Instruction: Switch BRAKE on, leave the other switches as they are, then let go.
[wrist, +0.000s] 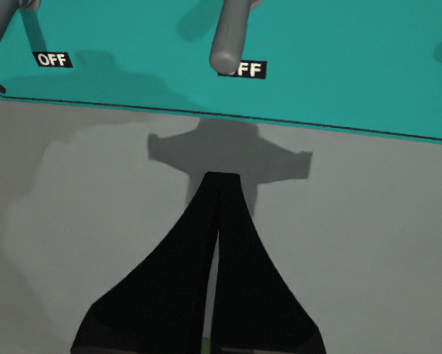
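A teal switch panel (325, 100) fills the top of the wrist view. A grey toggle lever (231, 42) at the top middle points down toward the viewer, its rounded tip partly covering an OFF label (254, 69). Part of another grey lever (6, 15) shows at the top left corner, near a second OFF label (52, 60). No BRAKE label shows, so I cannot tell which lever is BRAKE. My gripper (221, 190) is shut with its fingertips together and nothing between them. It is below the panel's lower edge in the view, apart from the levers.
The grey surface (360, 240) lies below the panel's dark-lined lower edge. The gripper's shadow falls across that surface and up to the panel edge. A dark screw head (2, 90) shows at the panel's lower left. Another shadow touches the panel's right side.
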